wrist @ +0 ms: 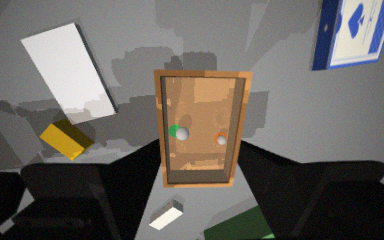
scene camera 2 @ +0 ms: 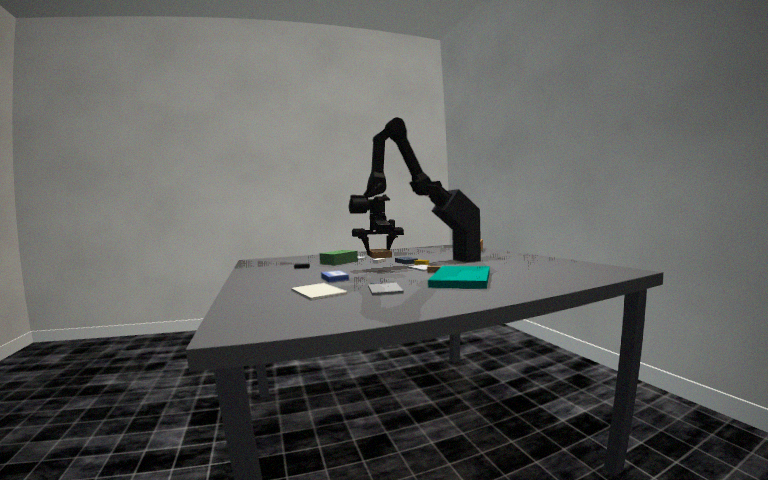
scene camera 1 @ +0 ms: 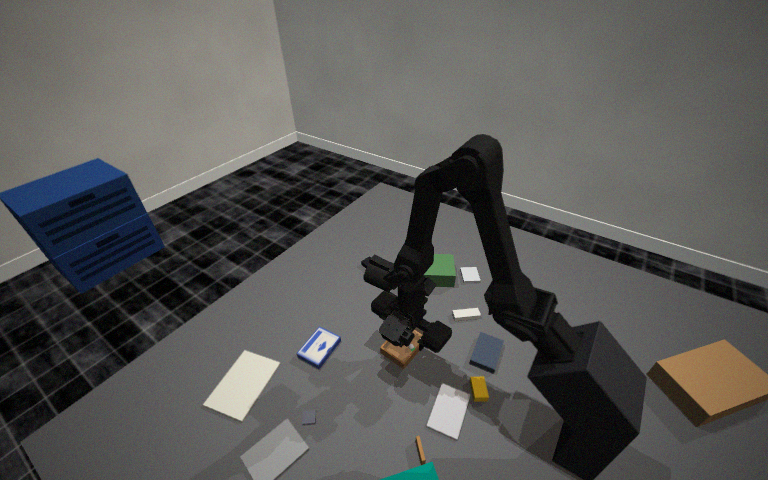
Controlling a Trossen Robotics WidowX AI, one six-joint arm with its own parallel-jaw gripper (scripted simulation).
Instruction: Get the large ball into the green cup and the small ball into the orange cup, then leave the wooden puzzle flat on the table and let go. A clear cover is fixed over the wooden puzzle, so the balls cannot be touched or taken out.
Labels:
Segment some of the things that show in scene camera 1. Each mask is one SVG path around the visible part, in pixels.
My gripper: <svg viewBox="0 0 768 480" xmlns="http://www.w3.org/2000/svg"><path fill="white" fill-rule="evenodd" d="M372 301L371 311L384 320L379 328L379 332L385 340L394 346L402 347L405 345L408 347L414 339L413 331L416 327L424 331L423 336L417 341L420 351L425 347L434 353L439 353L452 336L452 329L440 321L430 323L423 319L427 312L424 309L424 305L428 301L427 297L425 297L422 305L415 308L403 306L398 301L398 296L383 291Z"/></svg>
A wooden puzzle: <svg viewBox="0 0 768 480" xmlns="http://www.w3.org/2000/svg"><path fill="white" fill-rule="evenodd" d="M423 331L417 327L413 331L415 337L408 347L405 345L402 347L394 346L386 341L380 347L380 353L402 369L405 369L420 351L417 341L423 336Z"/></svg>

